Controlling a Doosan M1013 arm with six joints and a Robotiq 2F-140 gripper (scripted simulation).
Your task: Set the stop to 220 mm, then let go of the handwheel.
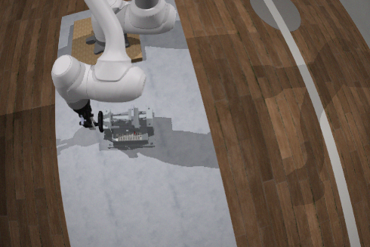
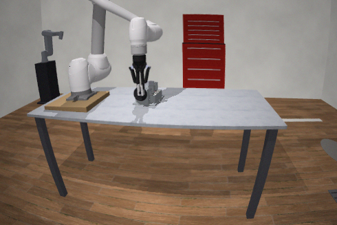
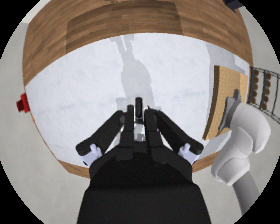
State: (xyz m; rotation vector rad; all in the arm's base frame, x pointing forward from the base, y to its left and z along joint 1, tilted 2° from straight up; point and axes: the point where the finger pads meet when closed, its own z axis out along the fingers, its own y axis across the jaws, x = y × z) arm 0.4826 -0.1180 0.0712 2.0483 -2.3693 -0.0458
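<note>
Right now the black handwheel is 2 cm to the left of my hand and 2 cm below it. From my hand the other things lie so: grey stop fixture (17 cm to the left, 2 cm below, 2 cm ahead).
</note>
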